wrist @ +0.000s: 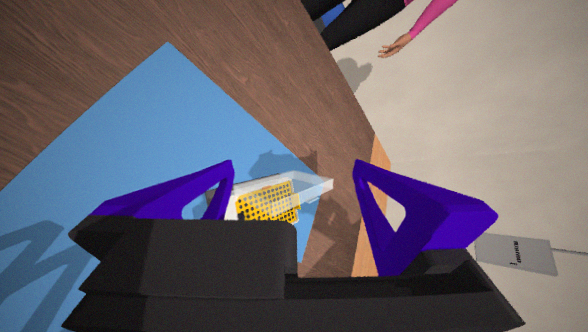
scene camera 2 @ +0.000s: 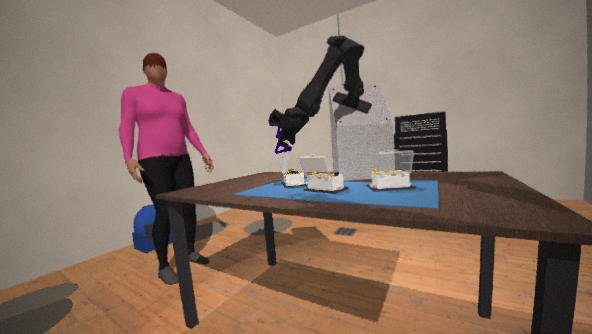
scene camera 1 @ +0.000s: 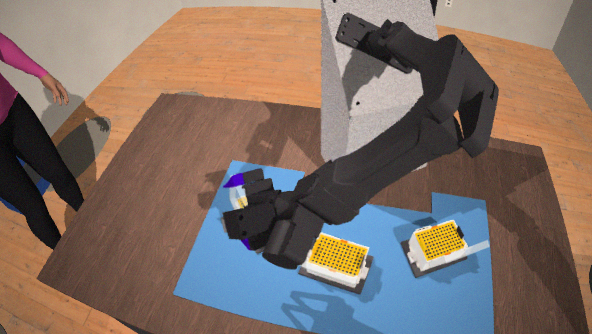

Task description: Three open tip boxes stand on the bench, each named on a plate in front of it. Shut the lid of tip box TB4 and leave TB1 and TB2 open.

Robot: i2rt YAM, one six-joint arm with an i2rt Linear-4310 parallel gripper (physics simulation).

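Frame: origin at the arm's base, x right, y ahead, z up, level; millimetres.
Seen in the pictures: gripper, fingertip midpoint: [wrist: 293, 166] [scene camera 2: 276, 145] [scene camera 1: 230, 210]; arm's base, link origin: [scene camera 2: 351, 102] [scene camera 1: 378, 43].
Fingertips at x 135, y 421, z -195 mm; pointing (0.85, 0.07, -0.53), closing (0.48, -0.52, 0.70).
Pixels of each thing's top centre, then the offset from my fingertips to it. Level surfaces: height alone.
- middle tip box, top centre: [scene camera 1: 340, 249] [scene camera 2: 326, 173] dx -207, dy -89, dz -134 mm
- right tip box, top centre: [scene camera 1: 439, 234] [scene camera 2: 388, 170] dx -412, dy -229, dz -134 mm
- blue mat, surface height: dz -199 mm
- brown bench, surface height: dz -203 mm
Tip box TB4 [scene camera 1: 242, 202] [scene camera 2: 293, 178] [wrist: 267, 202] has a white body and a yellow rack. Its clear lid [scene camera 2: 284, 162] [wrist: 315, 187] stands open; its name plate is hidden. My gripper [scene camera 1: 235, 215] [scene camera 2: 281, 145] [wrist: 293, 166] is open and empty, above the box and its raised lid, and covers much of the box in scene camera 1. The middle tip box [scene camera 1: 338, 255] [scene camera 2: 325, 182] has its lid [scene camera 2: 313, 163] up. The right tip box [scene camera 1: 441, 241] [scene camera 2: 390, 180] has its clear lid [scene camera 1: 477, 248] [scene camera 2: 395, 160] up. I cannot read which is TB1 or TB2.
The boxes stand on a blue mat [scene camera 1: 215, 270] [scene camera 2: 425, 197] [wrist: 135, 115] on the brown bench [scene camera 1: 125, 200] [scene camera 2: 500, 200]. A grey speckled pedestal [scene camera 1: 335, 125] [scene camera 2: 357, 145] stands behind them. A person in a pink top [scene camera 2: 155, 120] stands at the left, beyond the bench edge.
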